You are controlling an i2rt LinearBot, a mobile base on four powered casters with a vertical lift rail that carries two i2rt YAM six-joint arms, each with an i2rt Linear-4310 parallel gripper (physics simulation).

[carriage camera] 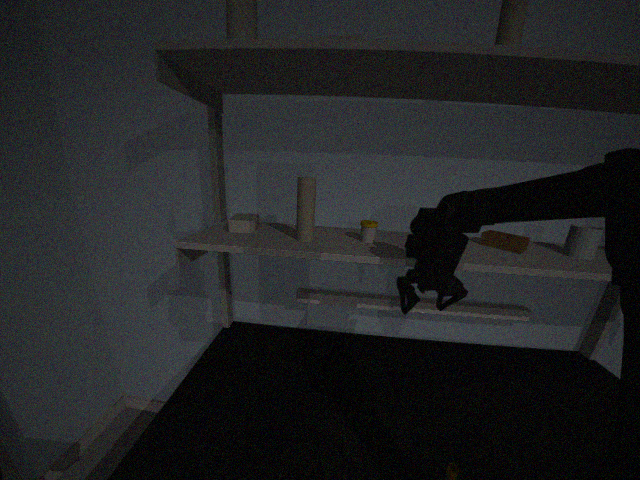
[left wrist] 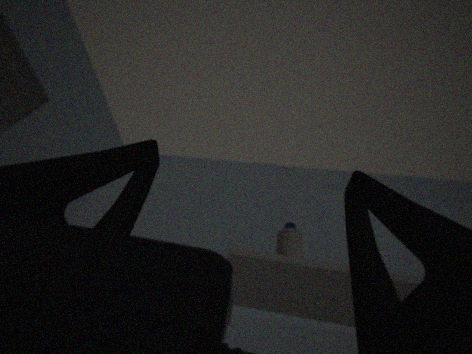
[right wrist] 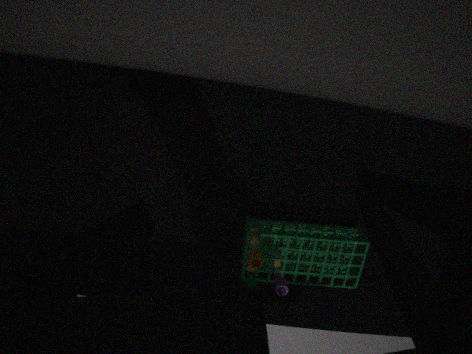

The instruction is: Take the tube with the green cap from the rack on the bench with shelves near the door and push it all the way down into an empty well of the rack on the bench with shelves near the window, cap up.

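Frame: origin at the left arm's base, x left, y back, z up, level; centimetres.
Seen in the pictures: left gripper, fingertip midpoint: (left wrist: 251,165); right gripper, fingertip midpoint: (carriage camera: 421,310) (right wrist: 250,198).
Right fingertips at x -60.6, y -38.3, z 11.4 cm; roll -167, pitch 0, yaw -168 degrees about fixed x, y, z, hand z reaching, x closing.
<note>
Offsets run from my right fingertips to a thing's top centre. "spot": to the spot under its first point. Level surfaces: height alone.
A green rack {dx -11.3, dy +22.5, dz -29.1 cm} (right wrist: 320,286) with an open grid top shows in the right wrist view, right of the middle. Near its left end are an orange cap {dx -2.8, dy +19.0, dz -22.9 cm} (right wrist: 255,261), a purple cap {spot: dx -6.9, dy +23.0, dz -23.0 cm} (right wrist: 282,288) and small tan tops. A dark green patch at its lower left corner is too dim to identify as the green cap. My right gripper (carriage camera: 423,310) is open and empty, pointing down above the dark bench top; its fingers are barely visible in the right wrist view. My left gripper (left wrist: 251,165) is open and empty, facing the wall and a shelf. The destination rack cannot be made out.
The lower shelf (carriage camera: 330,254) carries a small box {spot: dx +48.7, dy -23.0, dz +13.9 cm} (carriage camera: 241,223), a tall cylinder {spot: dx +28.6, dy -16.2, dz +20.2 cm} (carriage camera: 306,209), a yellow-lidded jar {spot: dx +10.4, dy -18.0, dz +14.1 cm} (carriage camera: 368,232), an orange block {spot: dx -31.1, dy -17.2, dz +13.5 cm} (carriage camera: 505,241) and a white cup {spot: dx -50.3, dy -11.6, dz +15.8 cm} (carriage camera: 584,242). An upper shelf {dz +54.6 cm} (carriage camera: 387,72) hangs above. A blue-capped bottle {spot: dx +47.3, dy -18.0, dz +66.1 cm} (left wrist: 290,241) stands beyond my left fingers.
</note>
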